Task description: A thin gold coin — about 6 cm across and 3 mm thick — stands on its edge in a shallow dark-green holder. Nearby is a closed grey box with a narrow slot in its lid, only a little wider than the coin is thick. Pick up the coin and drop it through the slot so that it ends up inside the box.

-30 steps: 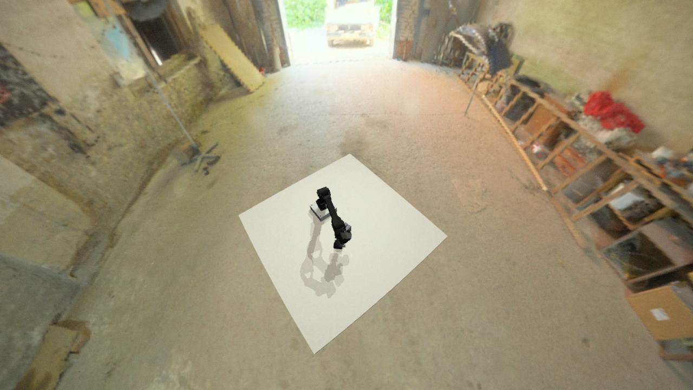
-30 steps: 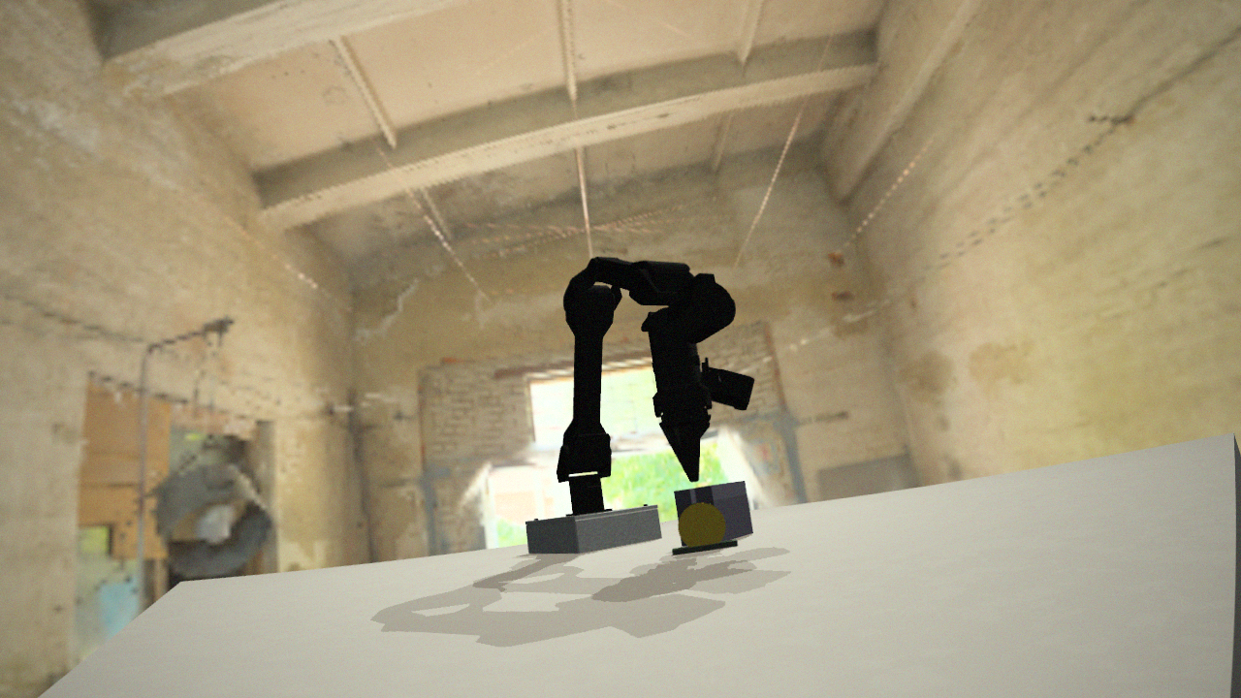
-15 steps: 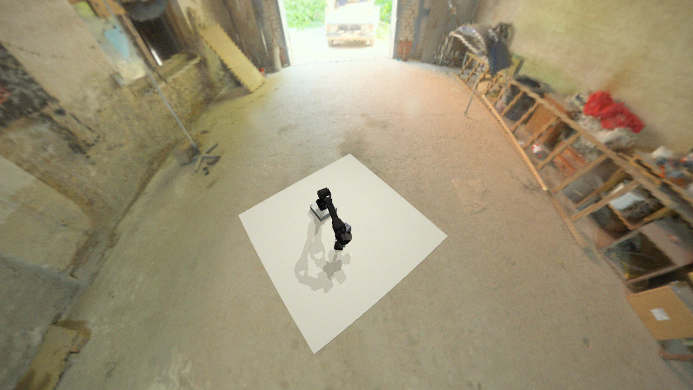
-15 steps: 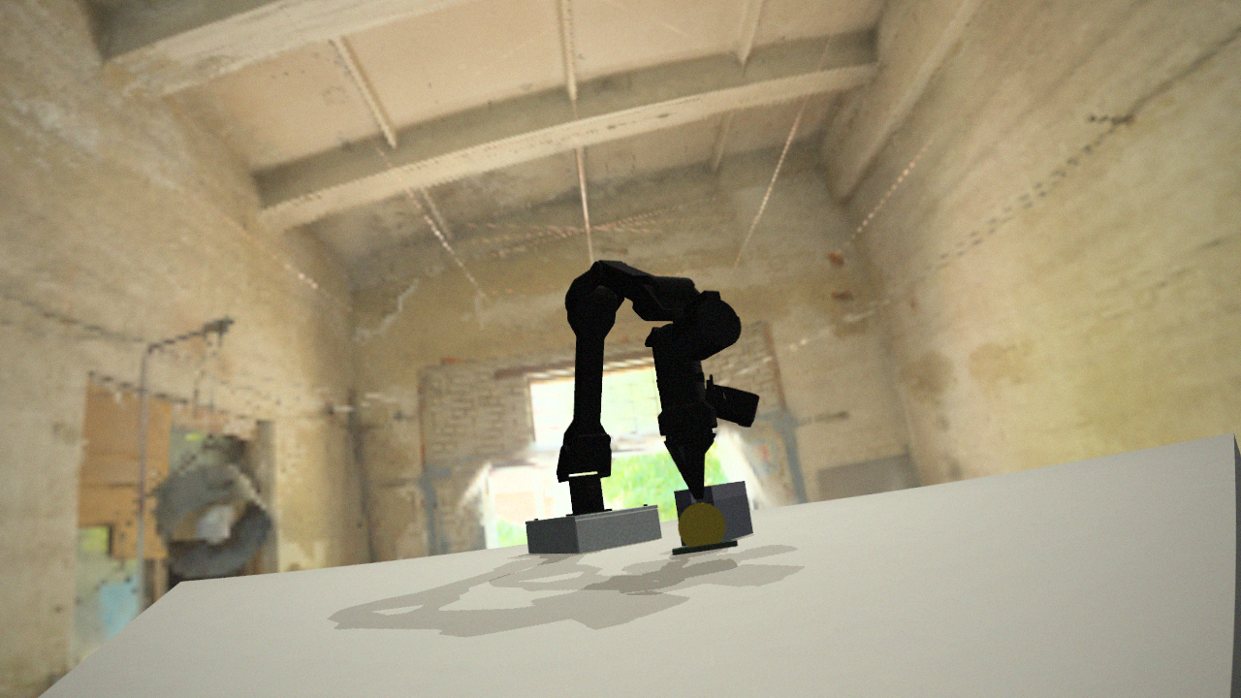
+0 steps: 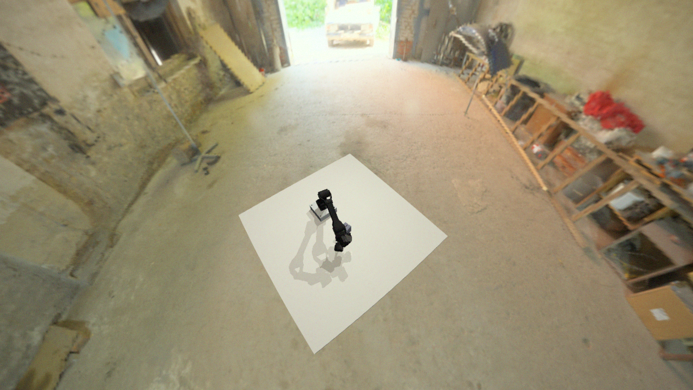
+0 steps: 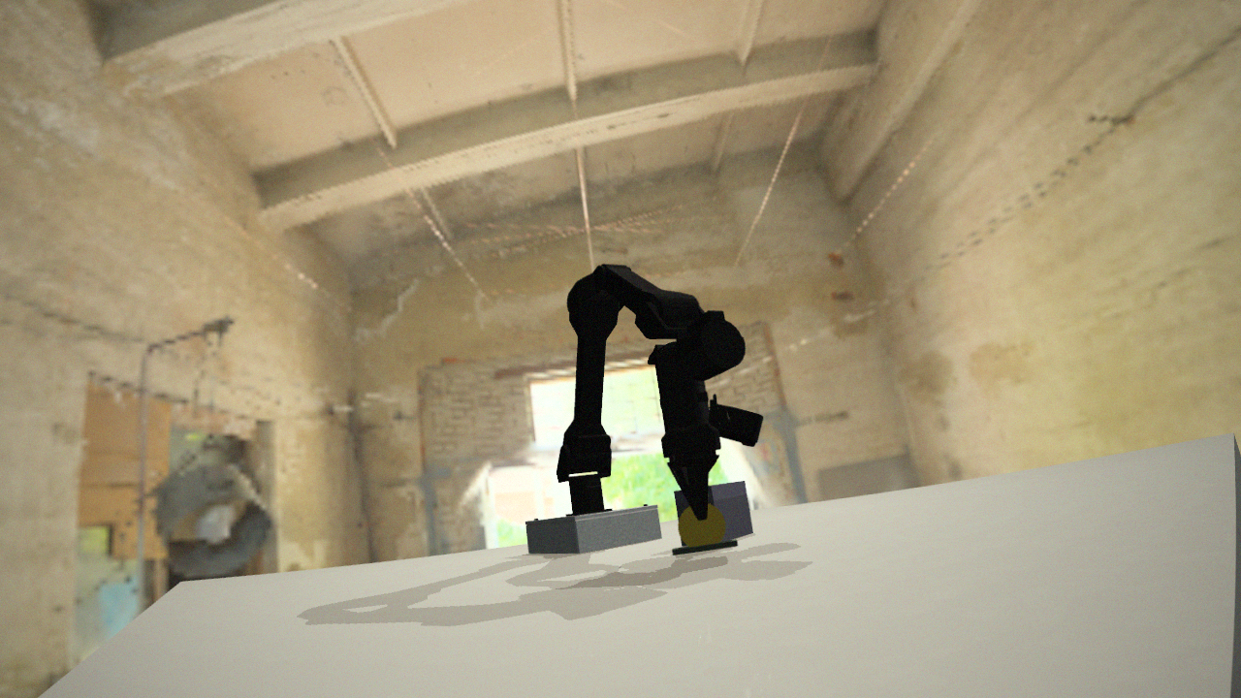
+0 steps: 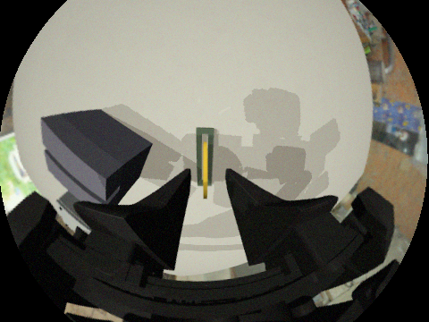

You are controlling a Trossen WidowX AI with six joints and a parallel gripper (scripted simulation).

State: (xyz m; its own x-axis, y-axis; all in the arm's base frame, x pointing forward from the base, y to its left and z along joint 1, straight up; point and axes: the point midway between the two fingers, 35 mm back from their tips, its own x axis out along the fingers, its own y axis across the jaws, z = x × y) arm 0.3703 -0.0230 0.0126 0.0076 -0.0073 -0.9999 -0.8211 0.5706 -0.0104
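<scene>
My gripper tip is now 1 cm above the gold coin.
</scene>
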